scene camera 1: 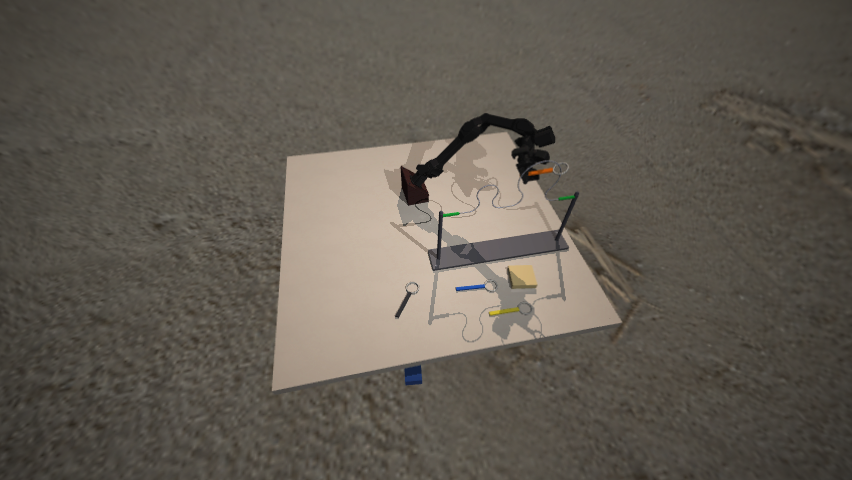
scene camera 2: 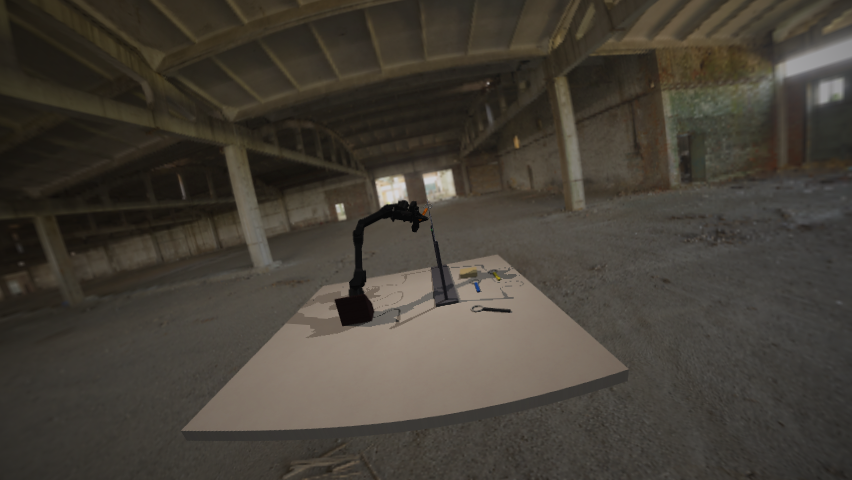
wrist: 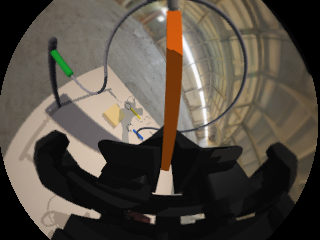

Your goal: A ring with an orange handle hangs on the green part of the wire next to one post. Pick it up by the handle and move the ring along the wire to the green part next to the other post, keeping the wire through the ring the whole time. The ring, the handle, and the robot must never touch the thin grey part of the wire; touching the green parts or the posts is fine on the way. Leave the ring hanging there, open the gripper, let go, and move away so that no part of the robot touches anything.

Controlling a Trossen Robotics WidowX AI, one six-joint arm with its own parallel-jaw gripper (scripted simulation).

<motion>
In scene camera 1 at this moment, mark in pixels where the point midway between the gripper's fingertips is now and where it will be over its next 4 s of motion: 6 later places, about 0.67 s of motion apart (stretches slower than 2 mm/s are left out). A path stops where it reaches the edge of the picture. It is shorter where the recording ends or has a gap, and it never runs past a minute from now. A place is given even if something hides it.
My gripper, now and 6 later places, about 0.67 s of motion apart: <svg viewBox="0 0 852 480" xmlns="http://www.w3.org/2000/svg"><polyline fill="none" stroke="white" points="525,183 526,185 528,186 531,187 534,187 538,186 541,185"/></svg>
</motion>
